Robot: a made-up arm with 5 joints. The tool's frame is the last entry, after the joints.
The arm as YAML. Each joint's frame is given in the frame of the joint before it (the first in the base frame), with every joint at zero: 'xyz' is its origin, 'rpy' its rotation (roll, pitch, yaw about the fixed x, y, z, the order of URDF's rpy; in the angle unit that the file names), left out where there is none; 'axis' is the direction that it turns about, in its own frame. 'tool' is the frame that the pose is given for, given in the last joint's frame.
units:
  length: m
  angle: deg
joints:
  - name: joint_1
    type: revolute
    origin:
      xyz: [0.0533, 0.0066, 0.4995]
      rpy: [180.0, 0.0, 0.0]
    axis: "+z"
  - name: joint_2
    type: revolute
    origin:
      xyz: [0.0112, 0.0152, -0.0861]
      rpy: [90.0, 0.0, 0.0]
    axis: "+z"
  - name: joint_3
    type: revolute
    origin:
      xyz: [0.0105, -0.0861, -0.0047]
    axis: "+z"
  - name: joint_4
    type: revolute
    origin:
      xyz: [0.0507, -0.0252, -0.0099]
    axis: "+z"
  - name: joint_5
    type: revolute
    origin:
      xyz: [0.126, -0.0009, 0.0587]
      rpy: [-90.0, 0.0, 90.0]
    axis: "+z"
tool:
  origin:
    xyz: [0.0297, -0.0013, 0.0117]
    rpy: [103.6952, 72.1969, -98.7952]
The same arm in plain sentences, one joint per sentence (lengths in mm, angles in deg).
The arm has five revolute joints in a row. What follows holds with every joint at zero, and every direction is one of the base frame's. The first joint sits 53.3 mm along +x and 6.6 mm along +y and 499.5 mm along +z from the base frame's origin and rotates about -z. The second joint sits 11.2 mm along +x and 15.2 mm along -y and 86.1 mm along +z from the first joint and rotates about +y. The third joint sits 10.5 mm along +x and 4.7 mm along -y and 86.1 mm along +z from the second joint and rotates about +y. The fourth joint sits 50.7 mm along +x and 9.9 mm along -y and 25.2 mm along +z from the third joint and rotates about +y. The fifth joint sits 126 mm along +x and 58.7 mm along +y and 0.9 mm along +z from the fourth joint and rotates about -x. The tool frame, which is the frame that the pose is given for, sits 11.7 mm along -x and 1.3 mm along +y and 29.7 mm along -z from the fifth joint; its axes are the base frame's turned by roll 22.08, pitch -2.68 and yaw 17.61 deg (as in URDF: about the fixed x, then y, then z).
